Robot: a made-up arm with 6 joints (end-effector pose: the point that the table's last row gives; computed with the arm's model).
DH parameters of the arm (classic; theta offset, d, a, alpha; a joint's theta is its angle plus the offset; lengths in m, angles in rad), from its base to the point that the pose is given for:
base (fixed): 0 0.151 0 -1.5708
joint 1: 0 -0.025 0.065 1.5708
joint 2: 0 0.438 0.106 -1.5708
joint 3: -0.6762 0 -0.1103 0
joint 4: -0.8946 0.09 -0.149 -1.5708
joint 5: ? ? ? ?
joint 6: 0.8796 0 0.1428 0
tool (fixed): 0.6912 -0.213 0 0
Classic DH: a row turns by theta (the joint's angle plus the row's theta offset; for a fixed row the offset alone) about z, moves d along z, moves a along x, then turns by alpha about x.
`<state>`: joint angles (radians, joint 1 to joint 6).
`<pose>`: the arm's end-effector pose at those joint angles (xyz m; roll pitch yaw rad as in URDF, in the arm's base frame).
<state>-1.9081 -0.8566 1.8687 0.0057 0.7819 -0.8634</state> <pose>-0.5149 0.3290 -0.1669 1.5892 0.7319 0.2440</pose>
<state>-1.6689 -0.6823 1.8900 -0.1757 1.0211 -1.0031</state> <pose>-0.5208 0.3396 -0.0342 1.8121 1.0035 0.2932</pose>
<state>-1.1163 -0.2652 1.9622 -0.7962 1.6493 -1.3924</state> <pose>-0.3867 0.3405 0.2649 2.8094 1.2358 1.0966</pose>
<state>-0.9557 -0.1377 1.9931 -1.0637 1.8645 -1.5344</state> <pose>-0.3268 0.3392 0.3541 3.0030 1.1607 1.3469</pose>
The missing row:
joint 5: 1.5708 0.087 0.076 1.5708
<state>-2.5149 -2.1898 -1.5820 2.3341 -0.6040 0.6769</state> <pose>0.0869 -0.0940 0.0988 2.2737 -0.8899 -1.1136</pose>
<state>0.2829 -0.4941 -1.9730 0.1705 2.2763 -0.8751</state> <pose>0.6855 0.1532 0.4848 1.4637 -0.5924 0.2913</pose>
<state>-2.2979 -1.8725 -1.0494 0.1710 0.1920 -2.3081</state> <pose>-0.0265 -0.3967 0.1103 -1.9663 0.0433 0.5497</pose>
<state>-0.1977 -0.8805 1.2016 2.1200 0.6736 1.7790</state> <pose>0.0491 0.2110 0.9769 3.0822 0.5207 0.4980</pose>
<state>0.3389 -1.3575 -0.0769 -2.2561 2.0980 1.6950</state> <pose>0.4370 0.1114 0.5094 -0.8630 0.4591 2.6578</pose>
